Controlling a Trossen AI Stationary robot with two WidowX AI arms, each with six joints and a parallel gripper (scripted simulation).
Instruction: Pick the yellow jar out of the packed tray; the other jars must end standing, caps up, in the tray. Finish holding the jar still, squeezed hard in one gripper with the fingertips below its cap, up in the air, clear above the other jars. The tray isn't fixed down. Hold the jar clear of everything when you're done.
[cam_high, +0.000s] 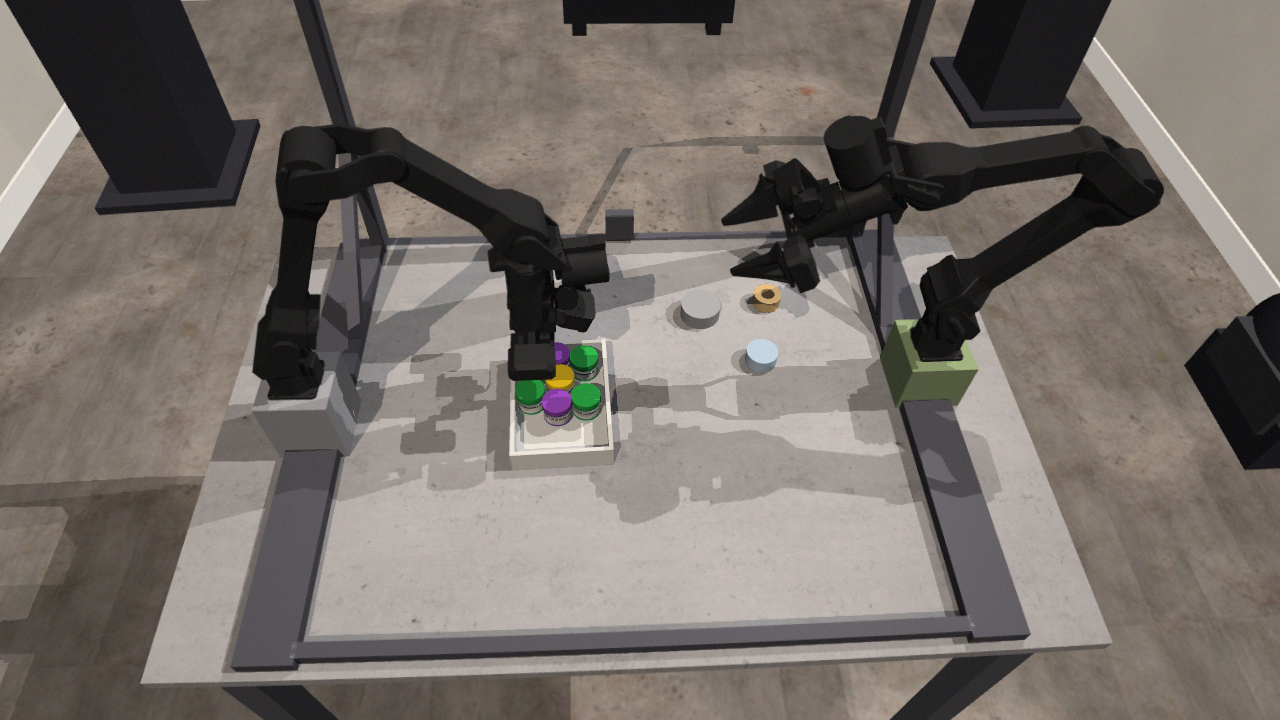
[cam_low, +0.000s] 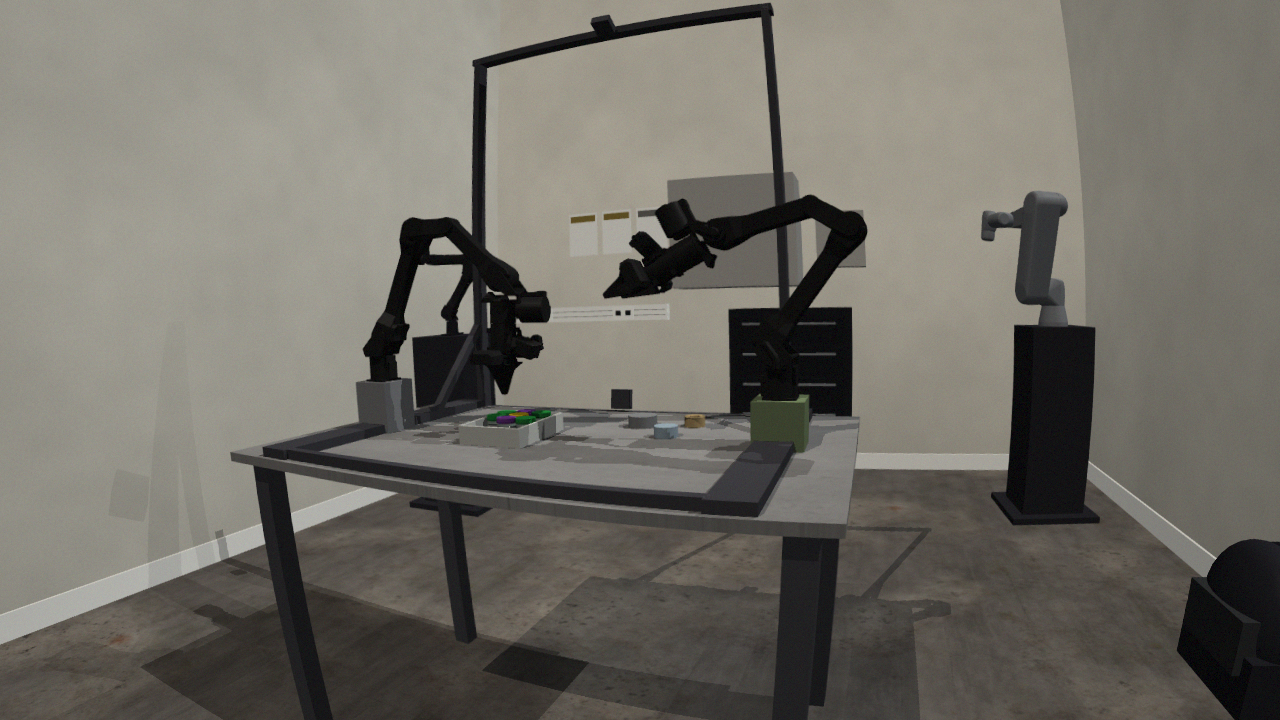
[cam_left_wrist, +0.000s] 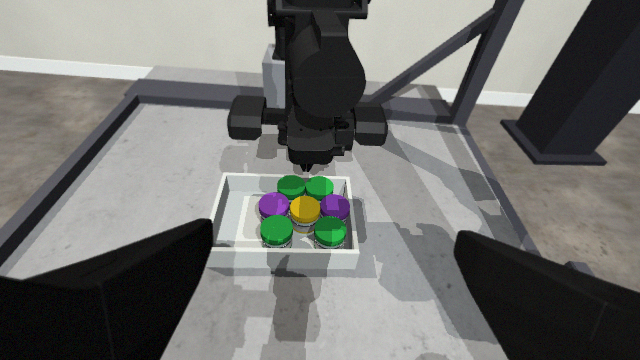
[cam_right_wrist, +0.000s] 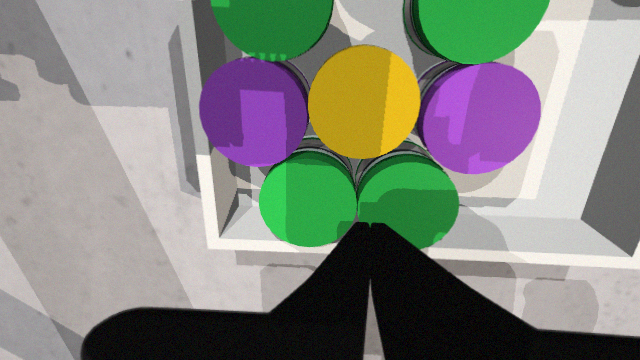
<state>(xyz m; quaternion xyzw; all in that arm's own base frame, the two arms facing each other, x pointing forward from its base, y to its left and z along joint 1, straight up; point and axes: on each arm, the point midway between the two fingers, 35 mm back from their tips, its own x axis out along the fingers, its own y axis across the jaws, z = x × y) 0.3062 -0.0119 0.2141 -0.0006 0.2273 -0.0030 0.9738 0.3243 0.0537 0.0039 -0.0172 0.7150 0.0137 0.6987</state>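
Right now the yellow jar is 3 cm to the left of my right hand and 10 cm below it. Also, from my right hand: light blue disc 4 cm behind, 35 cm to the left, 11 cm below; tan ring 16 cm behind, 39 cm to the left, 11 cm below; grey disc 14 cm behind, 27 cm to the left, 11 cm below.
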